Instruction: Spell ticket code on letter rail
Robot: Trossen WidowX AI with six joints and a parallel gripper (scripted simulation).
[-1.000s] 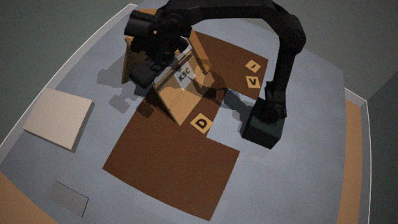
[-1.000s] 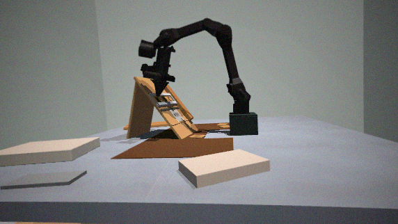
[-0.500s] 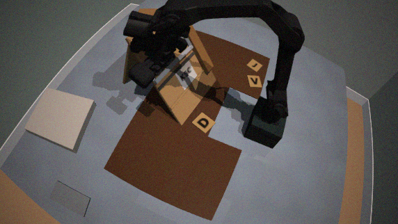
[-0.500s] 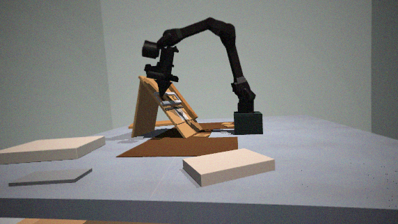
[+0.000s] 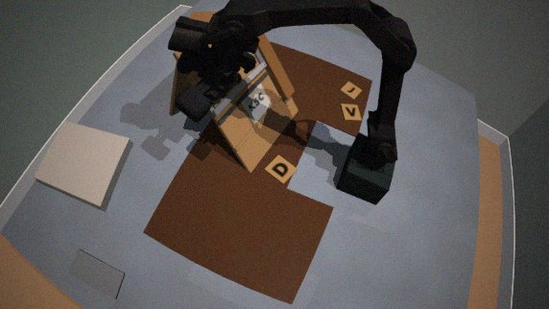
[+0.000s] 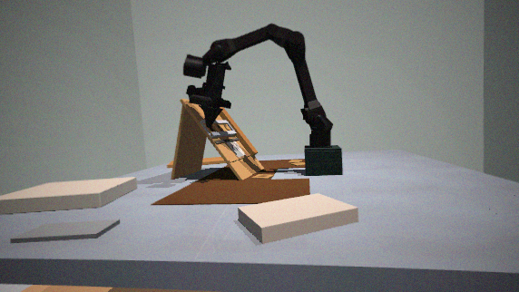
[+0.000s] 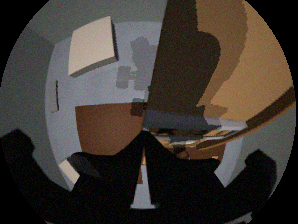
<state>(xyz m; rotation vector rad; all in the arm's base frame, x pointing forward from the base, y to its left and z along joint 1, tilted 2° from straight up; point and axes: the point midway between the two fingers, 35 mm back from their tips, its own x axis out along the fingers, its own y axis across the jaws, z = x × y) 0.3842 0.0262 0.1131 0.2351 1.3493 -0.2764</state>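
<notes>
The white ticket is 100 mm to the right of my gripper tip, 80 mm below it and 80 mm behind it. The rest, counted from my gripper tip: thin grey plate: 430 mm to the left, 200 mm ahead, 180 mm below; then brown mat: 190 mm behind, 180 mm below, 60 mm to the right; then beige block: 370 mm ahead, 170 mm below, 160 mm to the left.
</notes>
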